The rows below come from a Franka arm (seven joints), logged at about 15 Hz.
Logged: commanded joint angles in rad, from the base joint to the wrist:
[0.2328, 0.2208, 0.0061, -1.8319, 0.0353, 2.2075, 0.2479]
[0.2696, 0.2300, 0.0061, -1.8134, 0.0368, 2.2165, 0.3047]
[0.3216, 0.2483, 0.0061, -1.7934, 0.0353, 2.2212, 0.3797]
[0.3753, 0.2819, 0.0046, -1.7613, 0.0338, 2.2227, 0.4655]
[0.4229, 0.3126, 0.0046, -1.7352, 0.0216, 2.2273, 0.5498]
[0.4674, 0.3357, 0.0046, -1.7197, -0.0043, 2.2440, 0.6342]
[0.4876, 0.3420, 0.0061, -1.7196, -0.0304, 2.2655, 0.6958]
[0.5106, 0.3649, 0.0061, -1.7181, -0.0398, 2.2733, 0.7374]
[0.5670, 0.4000, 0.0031, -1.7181, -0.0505, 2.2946, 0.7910]
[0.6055, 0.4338, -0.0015, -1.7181, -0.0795, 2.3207, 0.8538]
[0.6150, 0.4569, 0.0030, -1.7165, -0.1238, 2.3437, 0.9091]
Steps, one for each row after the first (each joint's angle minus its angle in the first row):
[0.0368, 0.0092, 0.0000, 0.0185, 0.0015, 0.0090, 0.0568]
[0.0888, 0.0275, 0.0000, 0.0385, 0.0000, 0.0137, 0.1318]
[0.1425, 0.0611, -0.0015, 0.0706, -0.0015, 0.0152, 0.2176]
[0.1901, 0.0918, -0.0015, 0.0967, -0.0137, 0.0198, 0.3019]
[0.2346, 0.1149, -0.0015, 0.1122, -0.0396, 0.0365, 0.3863]
[0.2548, 0.1212, 0.0000, 0.1123, -0.0657, 0.0580, 0.4479]
[0.2778, 0.1441, 0.0000, 0.1138, -0.0751, 0.0658, 0.4895]
[0.3342, 0.1792, -0.0030, 0.1138, -0.0858, 0.0871, 0.5431]
[0.3727, 0.2130, -0.0076, 0.1138, -0.1148, 0.1132, 0.6059]
[0.3822, 0.2361, -0.0031, 0.1154, -0.1591, 0.1362, 0.6612]

